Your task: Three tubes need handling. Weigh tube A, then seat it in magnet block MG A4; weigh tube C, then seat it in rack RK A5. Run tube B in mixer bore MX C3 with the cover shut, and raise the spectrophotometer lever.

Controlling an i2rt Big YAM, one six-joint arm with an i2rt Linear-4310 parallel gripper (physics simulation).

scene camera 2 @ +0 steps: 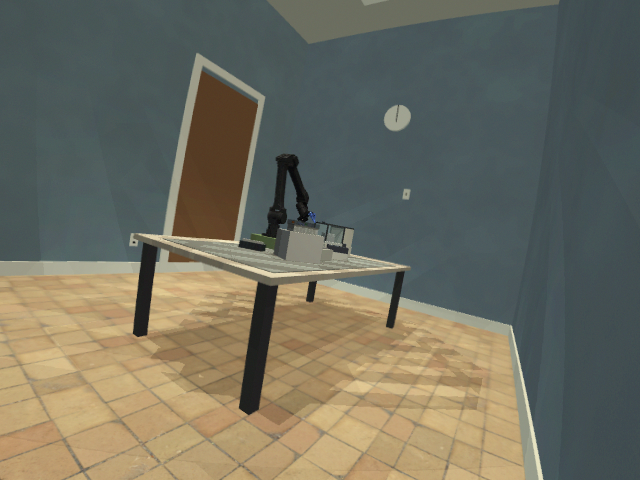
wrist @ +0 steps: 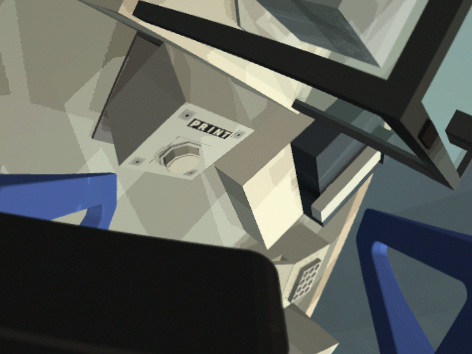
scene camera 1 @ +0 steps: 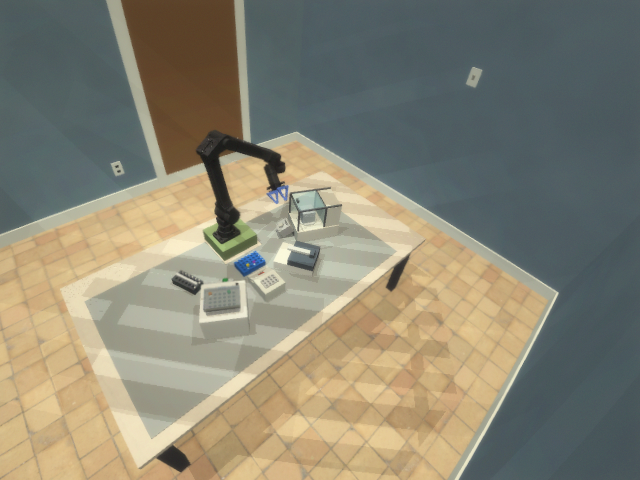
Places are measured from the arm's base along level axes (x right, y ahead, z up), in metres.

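Where they show: gripper, fingertip midpoint: [scene camera 2: 309, 226] [wrist: 241, 207] [scene camera 1: 281, 202]; arm's base, origin of the base link: [scene camera 2: 272, 236] [scene camera 1: 226, 234].
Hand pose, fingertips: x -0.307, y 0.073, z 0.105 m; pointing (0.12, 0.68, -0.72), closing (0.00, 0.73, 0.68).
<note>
Each offset is from my fingertips to the top centre of the thing. "spot": to the spot under its first point.
My gripper [scene camera 1: 280, 200] [scene camera 2: 312, 217] [wrist: 241, 207] is open and empty, above the print-button box and beside the glass-walled balance. The balance @[dy +0.110, dx -0.084, dz +0.052 m] [scene camera 1: 317, 230] [wrist: 260, 50] has a black frame. The box marked PRINT @[spot: dy +0.072, dx +0.047, dz -0.105 m] [scene camera 1: 283, 227] [wrist: 167, 130] shows between the blue fingers in the wrist view. A blue rack @[dy +0.124, dx +0.312, dz -0.140 m] [scene camera 1: 242, 267] holds small coloured items, including yellow and purple ones. A large white unit @[dy +0.263, dx +0.540, dz +0.019 m] [scene camera 1: 223, 322] [scene camera 2: 302, 246] carries a grey block @[dy +0.311, dx +0.572, dz +0.019 m] [scene camera 1: 221, 300] with orange and green spots. Tube labels A, B and C are not readable, nor are the position labels.
A white device with a dark section @[dy +0.260, dx +0.119, dz -0.069 m] [scene camera 1: 310, 261] and pale bar stands in front of the balance. A low white box @[dy +0.275, dx +0.329, dz -0.101 m] [scene camera 1: 268, 290] [wrist: 306, 280] with a hole grid lies beside the blue rack. A black slotted block @[dy +0.033, dx +0.599, dz -0.123 m] [scene camera 1: 187, 282] lies left. The arm's green base [scene camera 1: 242, 243] stands behind the rack.
</note>
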